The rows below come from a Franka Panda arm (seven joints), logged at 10 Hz.
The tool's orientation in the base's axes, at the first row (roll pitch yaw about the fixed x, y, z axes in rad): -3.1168 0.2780 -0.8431
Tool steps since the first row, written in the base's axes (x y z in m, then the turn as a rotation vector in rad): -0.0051 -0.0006 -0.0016 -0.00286 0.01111 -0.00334; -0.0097 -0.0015 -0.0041 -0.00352 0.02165 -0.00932; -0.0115 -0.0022 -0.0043 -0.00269 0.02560 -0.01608; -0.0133 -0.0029 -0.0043 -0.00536 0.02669 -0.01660; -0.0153 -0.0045 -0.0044 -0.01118 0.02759 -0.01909; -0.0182 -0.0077 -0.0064 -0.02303 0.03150 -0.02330; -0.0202 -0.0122 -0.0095 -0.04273 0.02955 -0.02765; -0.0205 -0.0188 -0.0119 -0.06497 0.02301 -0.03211; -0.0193 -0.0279 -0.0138 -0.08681 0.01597 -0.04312; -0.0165 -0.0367 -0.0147 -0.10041 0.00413 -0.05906
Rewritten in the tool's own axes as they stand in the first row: -0.0024 0.0043 0.0022 -0.00889 -0.00510 0.00614; -0.0040 0.0084 0.0052 -0.01524 -0.01142 0.01433; -0.0046 0.0102 0.0055 -0.01569 -0.01449 0.02157; -0.0052 0.0120 0.0057 -0.01804 -0.01319 0.02274; -0.0053 0.0146 0.0057 -0.02172 -0.00935 0.02629; -0.0044 0.0189 0.0074 -0.03095 -0.00293 0.03315; -0.0016 0.0234 0.0097 -0.04096 0.01325 0.04013; 0.0037 0.0281 0.0106 -0.04927 0.03437 0.04661; 0.0115 0.0332 0.0103 -0.05516 0.05568 0.05922; 0.0198 0.0370 0.0087 -0.05098 0.07409 0.07415
